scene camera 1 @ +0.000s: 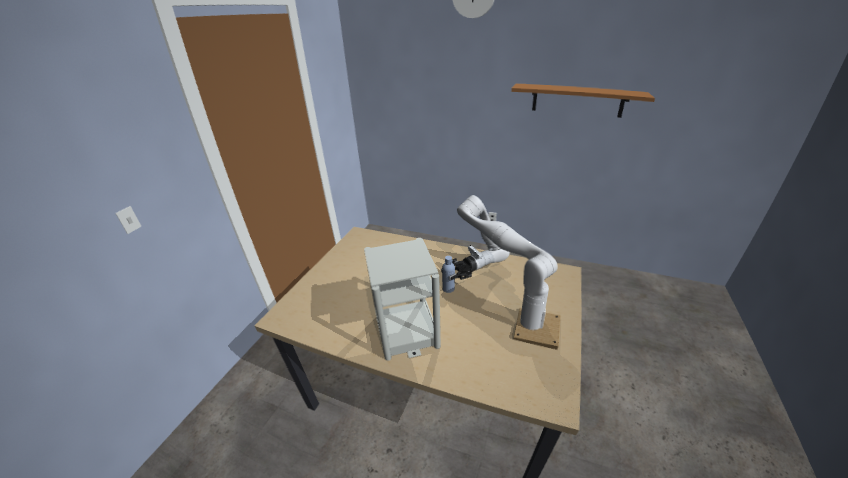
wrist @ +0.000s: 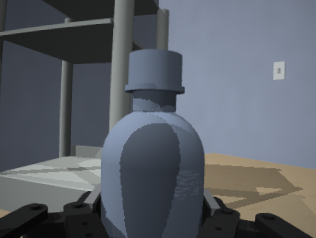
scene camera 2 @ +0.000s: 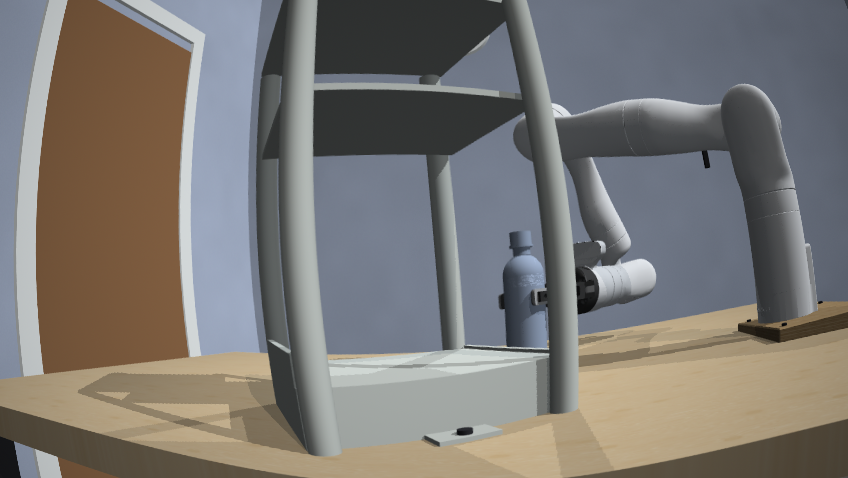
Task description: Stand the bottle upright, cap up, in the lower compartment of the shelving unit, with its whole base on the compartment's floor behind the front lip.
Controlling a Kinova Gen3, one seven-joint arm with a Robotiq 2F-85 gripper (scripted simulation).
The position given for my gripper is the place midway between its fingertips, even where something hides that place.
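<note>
Scene camera 2: my gripper (scene camera 2: 516, 299), a grey shelving unit (scene camera 2: 439, 396). Scene camera 1: the grey shelving unit (scene camera 1: 400, 272). Wrist view: a blue-grey bottle (wrist: 152, 163), my gripper (wrist: 152, 201), the grey shelving unit (wrist: 94, 41).
</note>
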